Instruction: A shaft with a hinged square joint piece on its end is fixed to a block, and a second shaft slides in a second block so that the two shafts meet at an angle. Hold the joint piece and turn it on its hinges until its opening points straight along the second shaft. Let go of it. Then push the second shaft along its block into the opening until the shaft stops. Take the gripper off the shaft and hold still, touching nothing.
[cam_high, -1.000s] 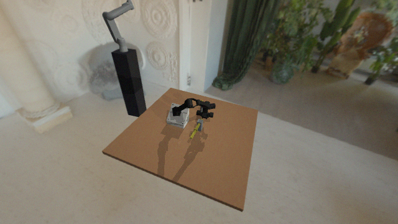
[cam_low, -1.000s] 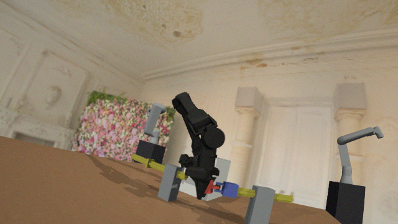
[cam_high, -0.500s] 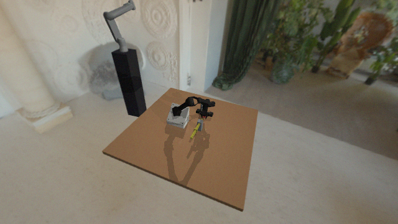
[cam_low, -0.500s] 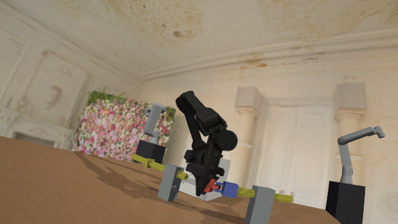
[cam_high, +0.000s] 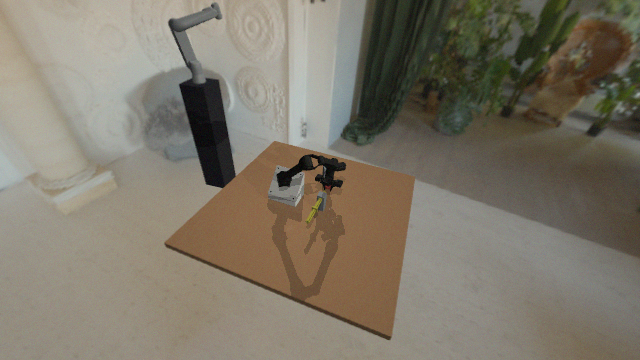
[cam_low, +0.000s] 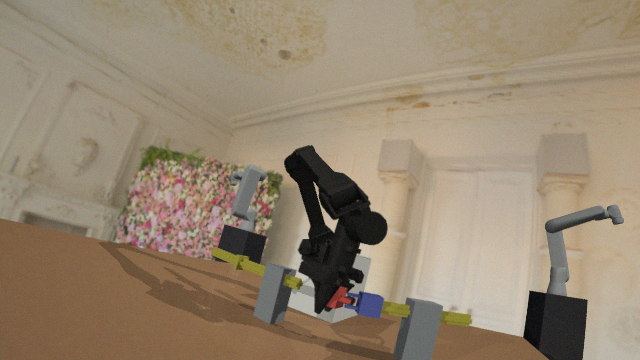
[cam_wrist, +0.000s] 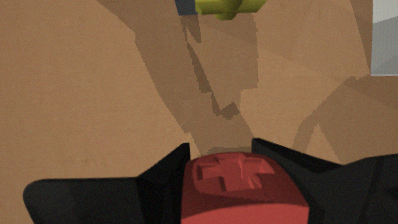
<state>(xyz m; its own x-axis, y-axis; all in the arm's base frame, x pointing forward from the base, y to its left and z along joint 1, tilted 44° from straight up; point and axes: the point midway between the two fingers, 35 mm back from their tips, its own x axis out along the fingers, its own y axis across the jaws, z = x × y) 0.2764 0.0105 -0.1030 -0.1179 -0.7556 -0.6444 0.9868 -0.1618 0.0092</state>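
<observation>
The red joint piece lies 20 mm to the left of my gripper tip and 40 mm above it.
</observation>
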